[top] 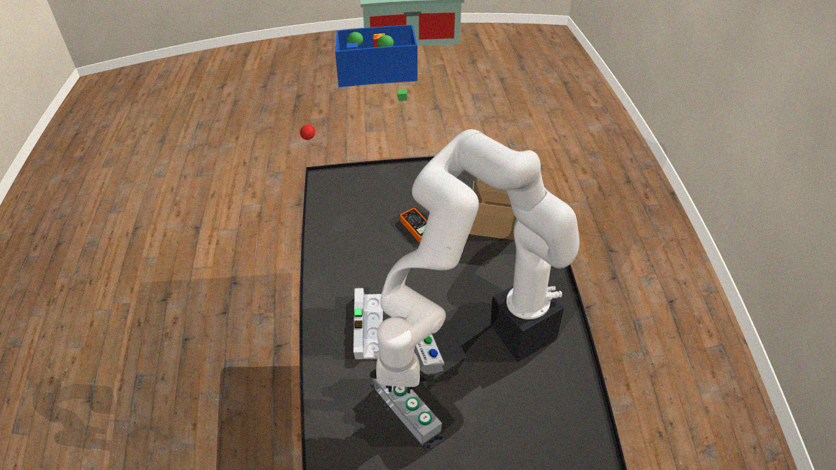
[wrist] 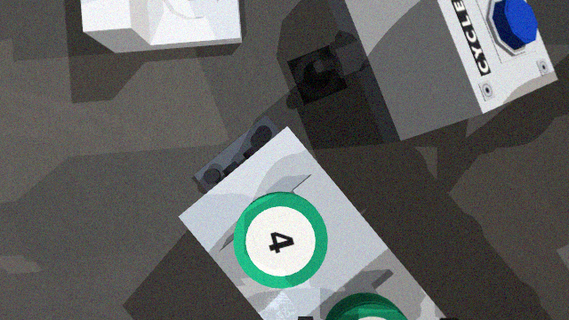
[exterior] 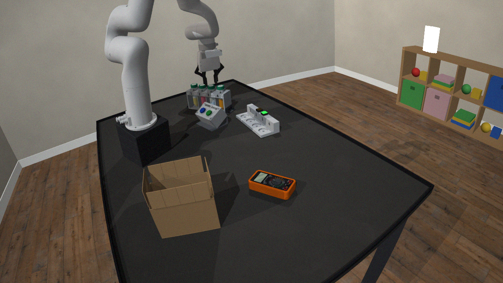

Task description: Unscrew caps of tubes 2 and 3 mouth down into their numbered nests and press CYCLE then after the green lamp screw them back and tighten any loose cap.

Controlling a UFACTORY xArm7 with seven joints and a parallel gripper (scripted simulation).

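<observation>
Right now my hand is 30 mm short of the cap, 40 mm to the left of it and 30 mm above it. From my hand the other things lie so: blue key 100 mm behind, 120 mm to the right, 80 mm below; then green key 90 mm behind, 170 mm to the right, 80 mm below; then key housing 80 mm behind, 150 mm to the right, 90 mm below.
</observation>
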